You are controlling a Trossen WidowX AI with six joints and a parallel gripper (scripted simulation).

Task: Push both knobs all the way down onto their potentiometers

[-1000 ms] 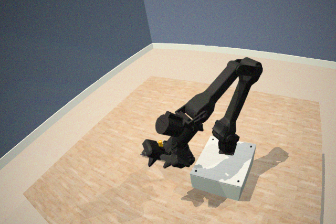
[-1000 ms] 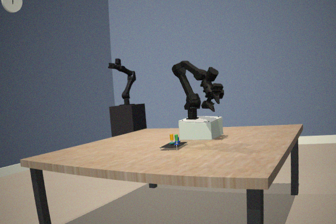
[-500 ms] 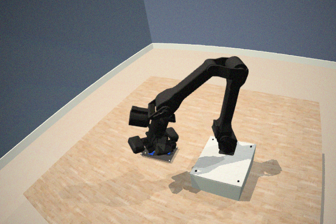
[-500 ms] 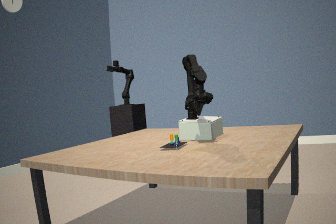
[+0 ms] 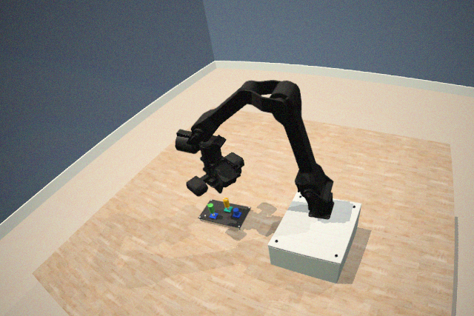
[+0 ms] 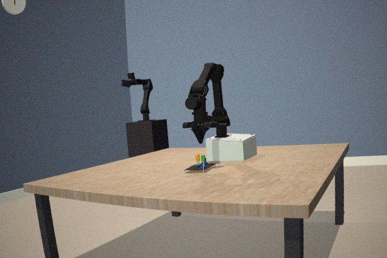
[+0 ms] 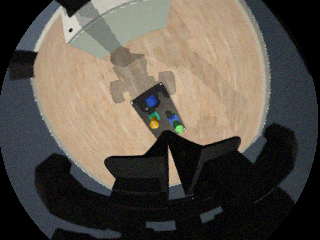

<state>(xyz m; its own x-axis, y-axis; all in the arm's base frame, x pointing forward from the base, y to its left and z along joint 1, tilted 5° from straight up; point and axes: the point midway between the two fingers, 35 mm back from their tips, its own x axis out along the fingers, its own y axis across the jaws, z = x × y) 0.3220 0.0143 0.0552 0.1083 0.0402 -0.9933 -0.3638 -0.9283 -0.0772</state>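
Right now the orange knob is 6 cm below my gripper tip and 2 cm to the right of it. From my gripper tip the other things lie so: green knob: 6 cm below, 4 cm ahead, 2 cm to the left.
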